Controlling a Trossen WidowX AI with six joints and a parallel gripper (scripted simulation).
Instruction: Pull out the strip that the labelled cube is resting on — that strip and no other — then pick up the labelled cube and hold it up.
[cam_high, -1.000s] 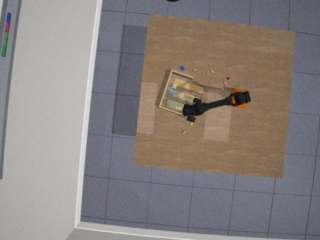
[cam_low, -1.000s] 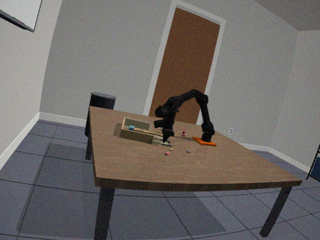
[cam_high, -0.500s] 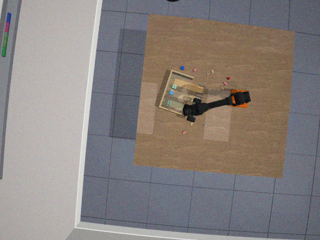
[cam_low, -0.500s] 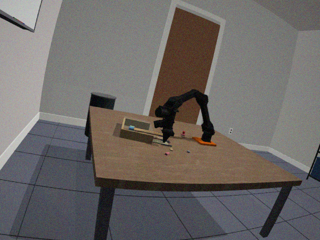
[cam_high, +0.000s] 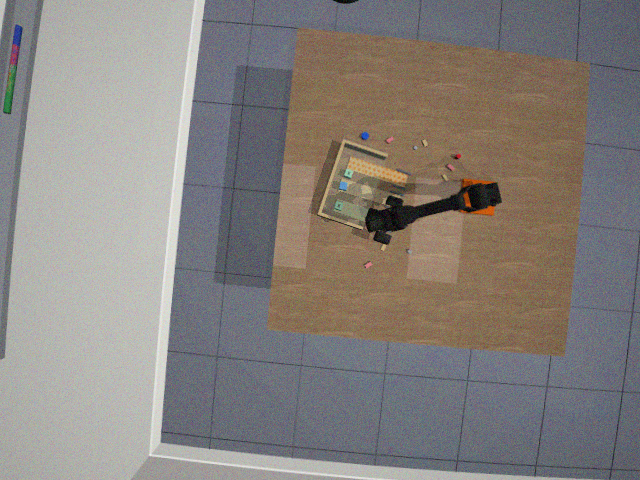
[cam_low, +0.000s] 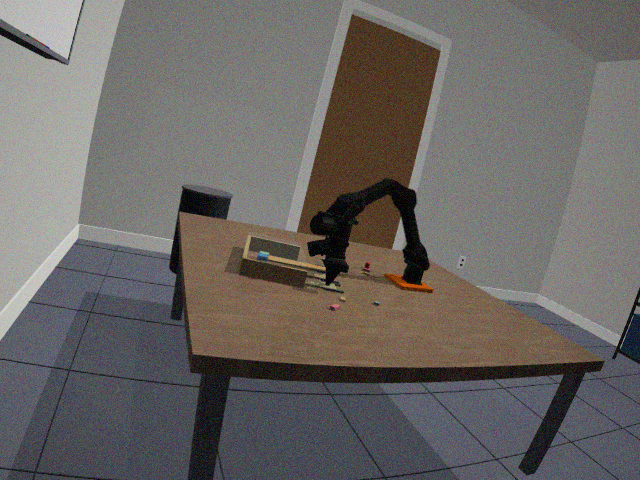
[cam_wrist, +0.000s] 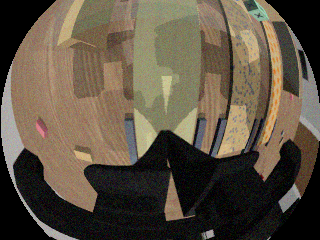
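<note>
The pale green strip lies 9 cm ahead of my gripper tip and 1 cm to the right of it.
</note>
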